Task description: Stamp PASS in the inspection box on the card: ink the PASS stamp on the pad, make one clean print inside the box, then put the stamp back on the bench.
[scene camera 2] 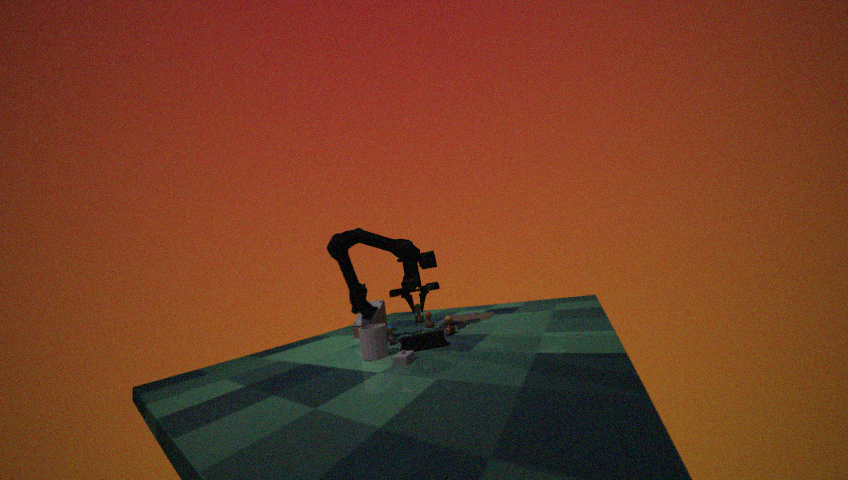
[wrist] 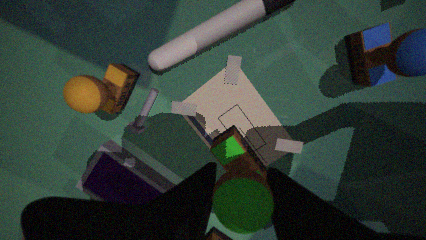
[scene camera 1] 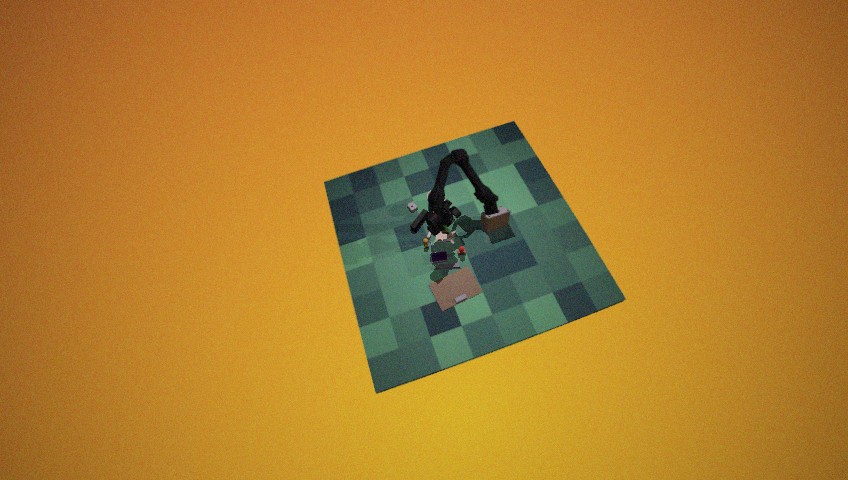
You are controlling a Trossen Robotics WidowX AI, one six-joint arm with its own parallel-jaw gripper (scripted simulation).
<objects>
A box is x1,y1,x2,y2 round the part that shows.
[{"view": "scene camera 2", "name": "my gripper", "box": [389,270,439,313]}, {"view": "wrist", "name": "my gripper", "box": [20,162,425,239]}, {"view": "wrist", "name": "green-knobbed stamp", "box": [210,125,273,234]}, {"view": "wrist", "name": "orange-knobbed stamp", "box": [62,64,139,113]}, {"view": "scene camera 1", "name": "brown board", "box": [428,266,482,311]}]
</objects>
